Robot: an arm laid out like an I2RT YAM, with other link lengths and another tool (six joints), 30 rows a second.
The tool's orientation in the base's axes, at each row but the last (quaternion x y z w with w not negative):
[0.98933, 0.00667, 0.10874, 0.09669]
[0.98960, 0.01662, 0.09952, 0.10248]
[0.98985, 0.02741, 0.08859, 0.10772]
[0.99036, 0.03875, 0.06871, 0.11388]
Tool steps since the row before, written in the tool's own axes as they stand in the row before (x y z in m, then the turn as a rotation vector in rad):
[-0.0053, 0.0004, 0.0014, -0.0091, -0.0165, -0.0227]
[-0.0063, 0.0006, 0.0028, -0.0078, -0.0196, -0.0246]
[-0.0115, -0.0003, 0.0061, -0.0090, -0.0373, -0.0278]
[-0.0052, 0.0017, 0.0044, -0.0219, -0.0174, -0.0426]
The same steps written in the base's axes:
[-0.0049, -0.0008, -0.0024, -0.0137, 0.0202, 0.0166]
[-0.0056, -0.0015, -0.0038, -0.0128, 0.0237, 0.0180]
[-0.0102, -0.0018, -0.0079, -0.0152, 0.0415, 0.0171]
[-0.0044, -0.0031, -0.0045, -0.0289, 0.0243, 0.0343]

